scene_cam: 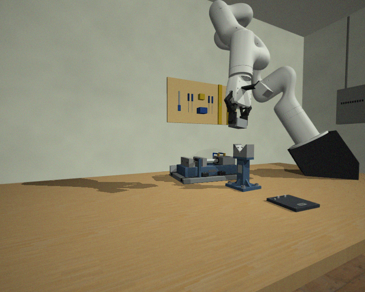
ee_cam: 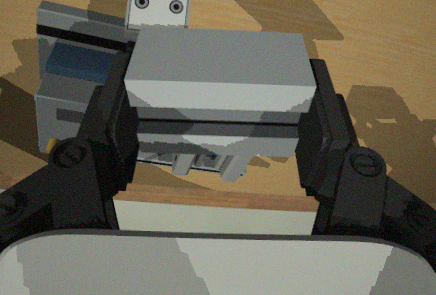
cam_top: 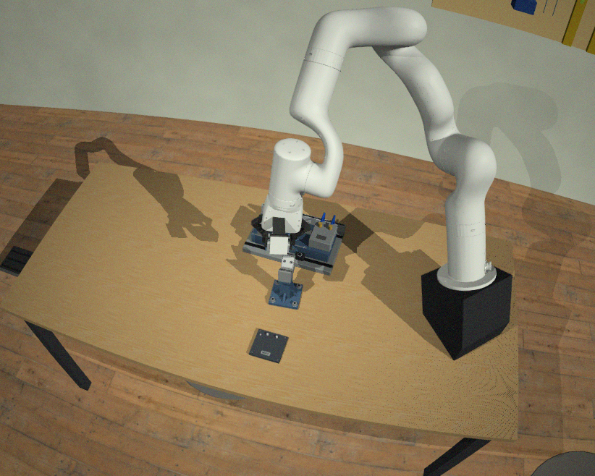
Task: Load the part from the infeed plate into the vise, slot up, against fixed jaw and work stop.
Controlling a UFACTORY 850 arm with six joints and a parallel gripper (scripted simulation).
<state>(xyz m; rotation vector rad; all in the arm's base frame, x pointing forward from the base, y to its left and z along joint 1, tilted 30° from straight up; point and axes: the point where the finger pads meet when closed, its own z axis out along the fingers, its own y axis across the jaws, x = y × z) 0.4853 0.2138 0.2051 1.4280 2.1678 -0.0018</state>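
Now: hand 12 cm short of the grey fixed jaw, 21 cm to the left of it and 17 cm above it. Round my hand: white cylinder rod: 21 cm to the right, 17 cm below; then black work stop rod: 9 cm ahead, 16 cm to the right, 16 cm below; then grey block: right at my hand.
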